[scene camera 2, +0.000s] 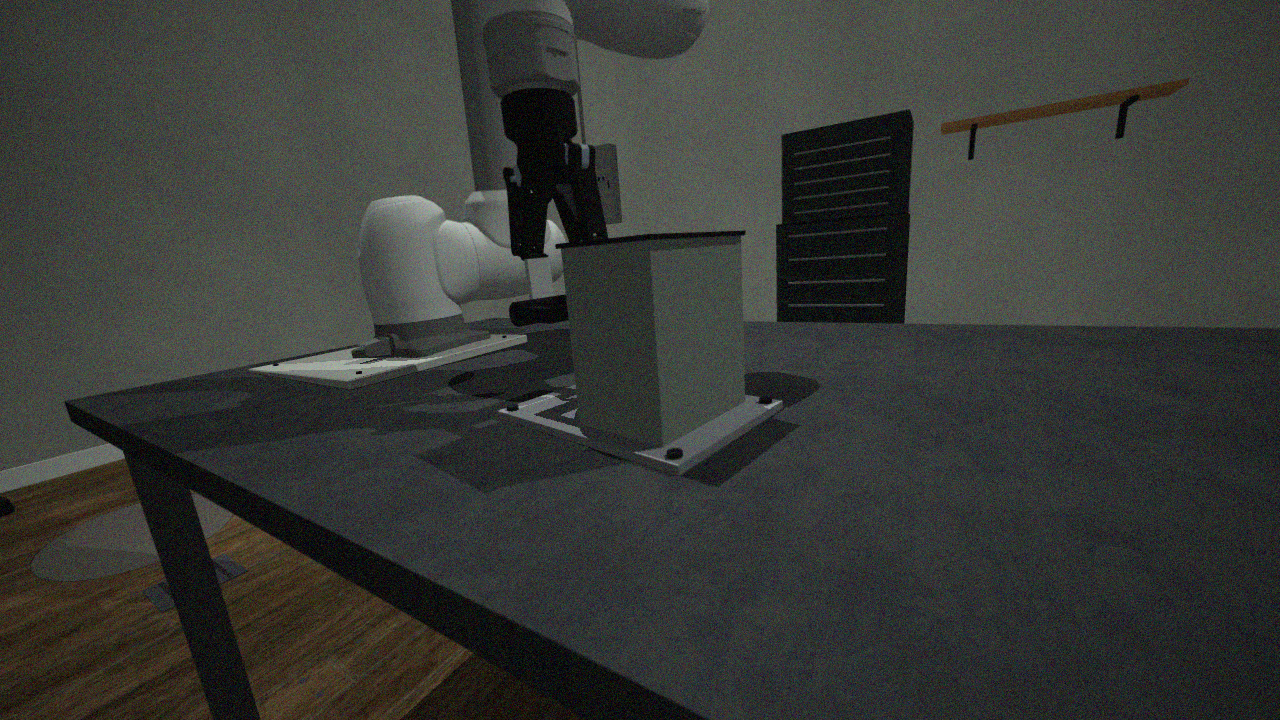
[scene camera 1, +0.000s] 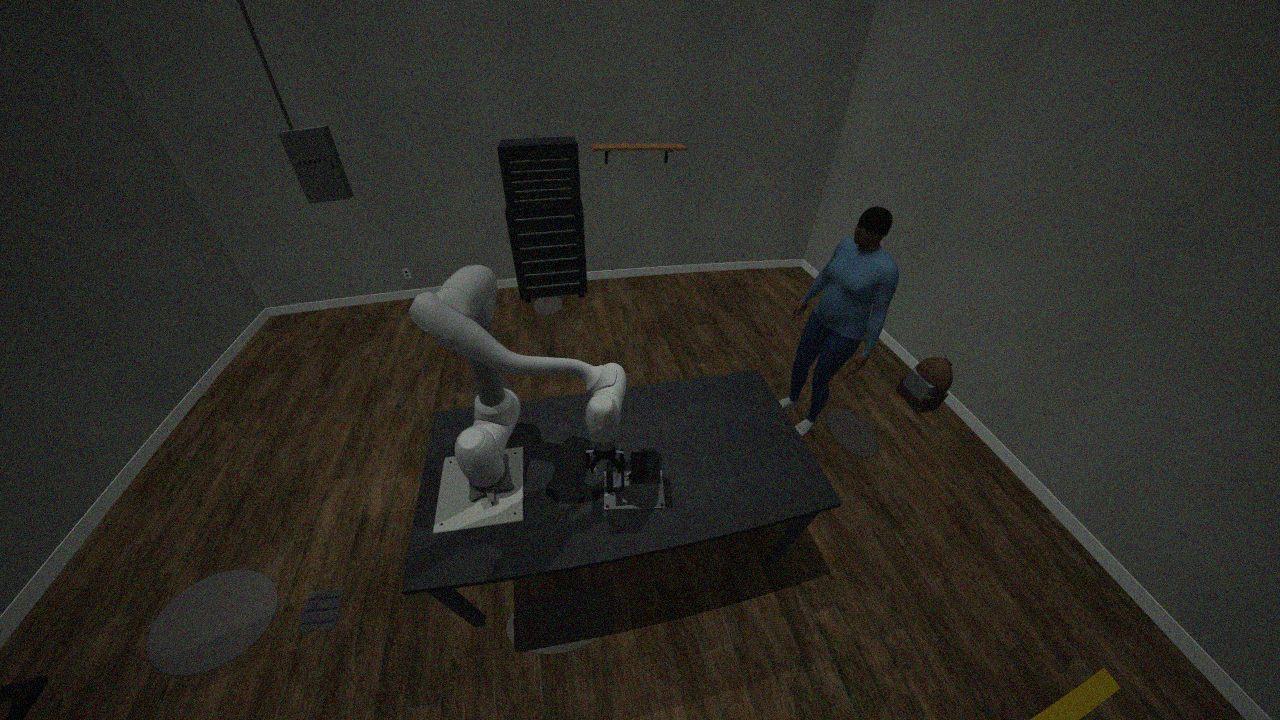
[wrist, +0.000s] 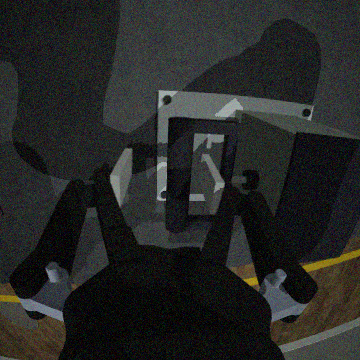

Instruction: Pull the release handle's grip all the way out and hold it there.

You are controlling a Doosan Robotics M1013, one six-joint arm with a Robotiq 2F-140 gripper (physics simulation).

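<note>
The release handle's housing, a grey box [scene camera 2: 657, 340] [wrist: 265, 145] with a dark top, stands on a pale base plate [scene camera 1: 636, 506] [scene camera 2: 729, 427] [wrist: 200, 102]. Its black grip [scene camera 2: 537, 310] [wrist: 178, 175] stands out from the housing on the side facing the arm's base, with a gap between them. My gripper [scene camera 1: 605, 467] [scene camera 2: 562, 268] [wrist: 165, 163] points down, partly open and empty. In the wrist view one pale finger pad is left of the grip and the other is over the gap between grip and housing. The housing hides one fingertip in scene camera 2; contact cannot be told.
The dark table [scene camera 1: 716, 429] [scene camera 2: 939, 501] carries the arm's pale mounting plate [scene camera 1: 453, 507] [scene camera 2: 313, 368]. A black knob [wrist: 250, 180] sticks out of the housing beside the right finger. A person in blue [scene camera 1: 850, 286] stands beyond the table's right end. A dark cabinet [scene camera 1: 546, 219] [scene camera 2: 843, 223] stands at the back wall.
</note>
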